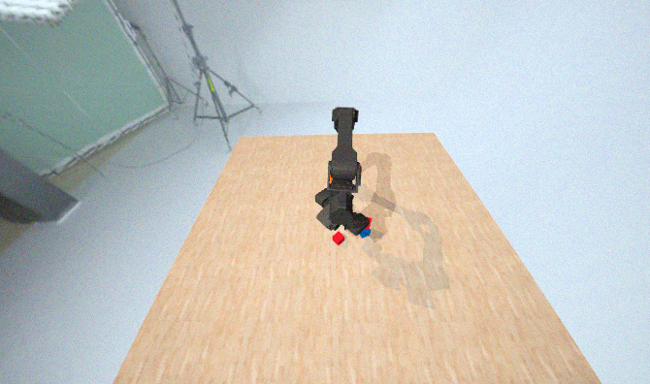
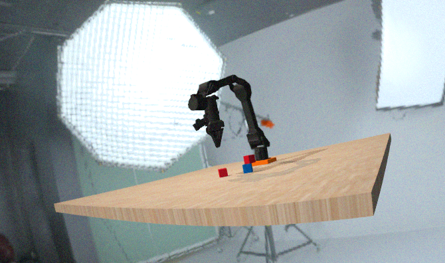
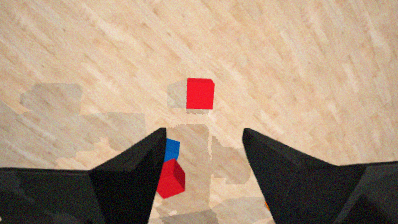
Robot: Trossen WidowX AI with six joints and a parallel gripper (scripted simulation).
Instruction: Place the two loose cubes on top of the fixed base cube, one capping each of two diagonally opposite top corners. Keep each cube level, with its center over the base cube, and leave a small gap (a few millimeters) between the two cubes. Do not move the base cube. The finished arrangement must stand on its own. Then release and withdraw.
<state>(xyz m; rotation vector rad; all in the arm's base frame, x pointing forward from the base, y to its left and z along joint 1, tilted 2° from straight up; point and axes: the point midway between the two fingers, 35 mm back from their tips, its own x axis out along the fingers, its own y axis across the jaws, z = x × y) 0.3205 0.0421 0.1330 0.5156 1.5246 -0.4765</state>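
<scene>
My gripper tip is 110 mm above the blue cube, 90 mm to the right of it and 50 mm past it.
</scene>
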